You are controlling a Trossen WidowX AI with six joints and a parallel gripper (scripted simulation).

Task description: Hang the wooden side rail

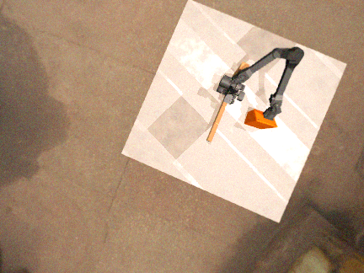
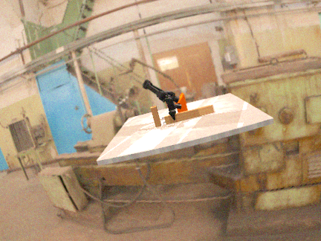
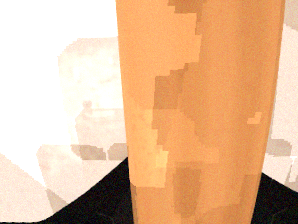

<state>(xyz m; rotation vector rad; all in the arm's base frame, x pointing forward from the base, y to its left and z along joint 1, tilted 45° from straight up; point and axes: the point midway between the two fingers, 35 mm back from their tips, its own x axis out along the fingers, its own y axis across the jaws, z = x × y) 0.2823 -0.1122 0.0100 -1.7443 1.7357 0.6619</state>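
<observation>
The headboard post lies 15 cm to the right of my gripper tip, 7 cm above it and 2 cm behind it.
</observation>
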